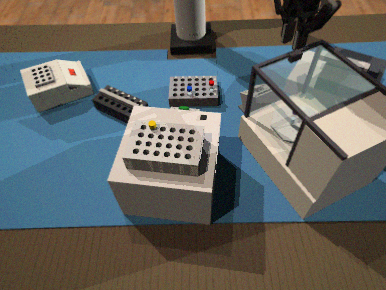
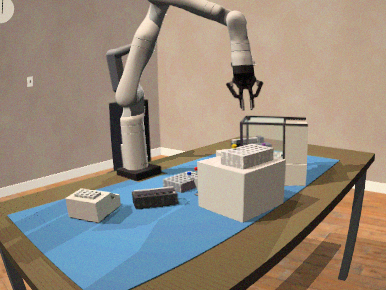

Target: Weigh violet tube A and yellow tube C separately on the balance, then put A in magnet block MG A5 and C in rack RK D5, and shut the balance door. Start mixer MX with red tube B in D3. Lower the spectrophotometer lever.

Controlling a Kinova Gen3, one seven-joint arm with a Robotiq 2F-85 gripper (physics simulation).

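Frame: origin at the arm's base, x ahead, y left, z up, level; millimetres.
Seen in the pictures: gripper, fingertip midpoint: [image 1: 291, 45] [image 2: 247, 110]; arm's base at its link origin: [image 1: 191, 32] [image 2: 136, 167].
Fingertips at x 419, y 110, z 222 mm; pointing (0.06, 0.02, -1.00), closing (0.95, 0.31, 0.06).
Note:
Pixels of each thing's top centre, then the offset from my fingertips to it. "spot": a spot on its surface instead.
- glass-topped balance at its top centre: [image 1: 315, 70] [image 2: 263, 116] dx +49, dy +30, dz -23 mm
- Yellow tube C at its top centre: [image 1: 152, 123] [image 2: 234, 144] dx +74, dy -273, dz -62 mm
- light block at a spot on its surface: [image 1: 162, 165] spot: dx +150, dy -267, dz -86 mm
- white box at its top centre: [image 1: 171, 114] [image 2: 231, 146] dx +49, dy -235, dz -75 mm
- Red tube B at its top centre: [image 1: 211, 81] [image 2: 196, 167] dx -148, dy -109, dz -192 mm
- grey rack at its top centre: [image 1: 193, 86] [image 2: 185, 177] dx -166, dy -154, dz -215 mm
- blue-capped tube at its top centre: [image 1: 189, 87] [image 2: 189, 172] dx -140, dy -169, dz -192 mm
- dark block at its top centre: [image 1: 118, 97] [image 2: 153, 188] dx -152, dy -348, dz -198 mm
- white device at its top centre: [image 2: 91, 189] [image 1: 52, 70] dx -262, dy -506, dz -176 mm
- dark grey device at a spot on its surface: [image 1: 367, 63] spot: dx -75, dy +255, dz -147 mm
My gripper [image 1: 291, 44] [image 2: 247, 108] is empty, its fingers pointing down with a narrow gap between them, above the rear of the glass-topped balance [image 1: 352, 157] [image 2: 296, 147]. Violet tube A [image 2: 265, 144] shows as a violet cap at the balance; its exact seat is hard to see. Yellow tube C [image 1: 152, 124] [image 2: 234, 146] stands in the back row of the light block [image 1: 162, 165] [image 2: 247, 161] on a white box [image 1: 160, 200] [image 2: 222, 190]. Red tube B [image 1: 211, 83] [image 2: 195, 169] stands in the grey rack [image 1: 194, 102]. I cannot tell whether the balance door is shut.
A blue-capped tube [image 1: 189, 88] [image 2: 189, 173] stands in the grey rack. A dark block [image 1: 120, 103] [image 2: 155, 199] lies left of it. A white device [image 1: 60, 97] [image 2: 87, 209] with a red mark is farther left. A dark grey device [image 1: 367, 61] is partly hidden behind the balance.

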